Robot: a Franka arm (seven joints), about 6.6 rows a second.
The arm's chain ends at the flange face. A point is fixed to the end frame.
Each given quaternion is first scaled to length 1.
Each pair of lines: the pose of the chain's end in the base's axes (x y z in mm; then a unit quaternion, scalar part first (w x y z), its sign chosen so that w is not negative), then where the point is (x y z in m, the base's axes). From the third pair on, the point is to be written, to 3 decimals.
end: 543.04, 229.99, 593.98, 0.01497, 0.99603, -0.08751, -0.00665
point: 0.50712 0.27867 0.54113
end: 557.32, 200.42, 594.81, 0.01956, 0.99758, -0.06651, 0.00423
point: 0.52046 0.24698 0.54071
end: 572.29, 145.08, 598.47, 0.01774, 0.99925, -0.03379, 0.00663
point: 0.533 0.189 0.544
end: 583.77, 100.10, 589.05, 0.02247, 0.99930, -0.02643, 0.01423
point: 0.544 0.143 0.534
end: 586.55, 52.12, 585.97, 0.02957, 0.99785, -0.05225, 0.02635
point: 0.551 0.096 0.529
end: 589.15, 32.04, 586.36, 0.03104, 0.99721, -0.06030, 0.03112
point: 0.555 0.077 0.529
